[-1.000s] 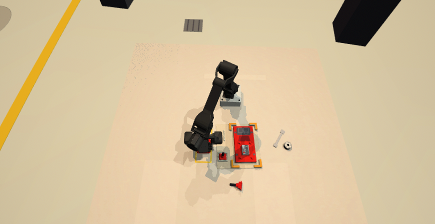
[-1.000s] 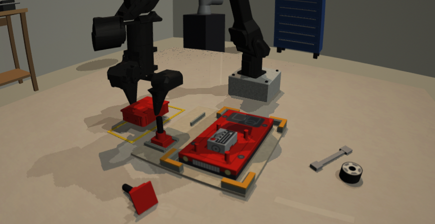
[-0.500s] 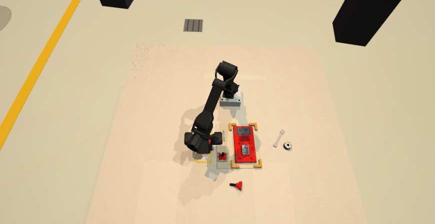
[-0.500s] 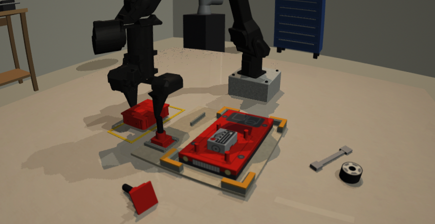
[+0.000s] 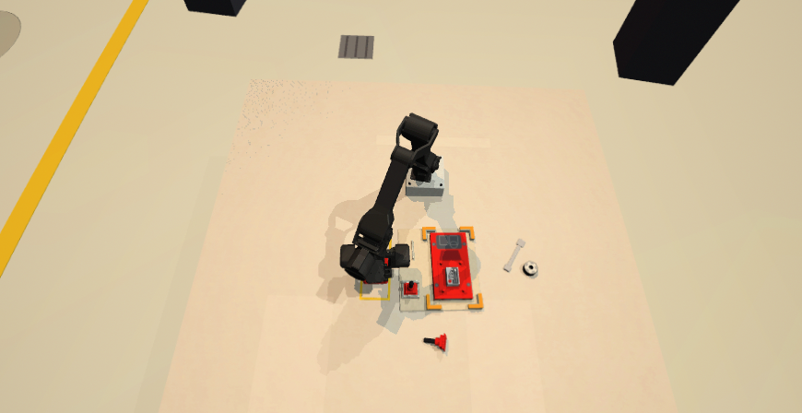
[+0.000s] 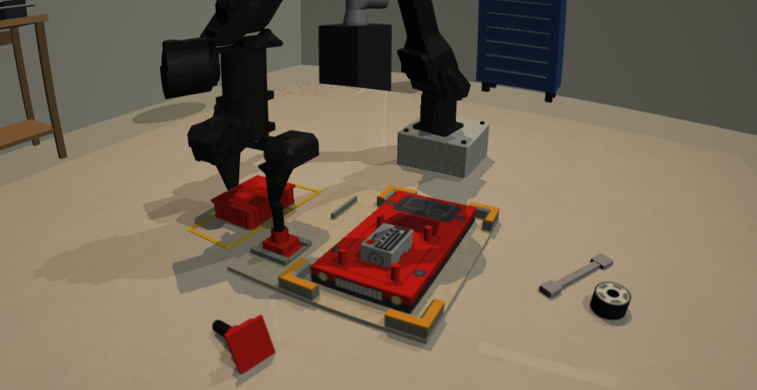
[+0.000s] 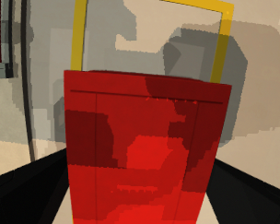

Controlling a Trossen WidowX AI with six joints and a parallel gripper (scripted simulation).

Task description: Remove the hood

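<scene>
Right now my gripper tip is right at the hood. The rest, counted from my gripper tip: black upright peg 11 cm to the left, 4 cm ahead, 2 cm above; then grey engine block 22 cm to the left, 1 cm behind, 1 cm above; then grey bar 40 cm to the left, 11 cm behind, 1 cm below.
</scene>
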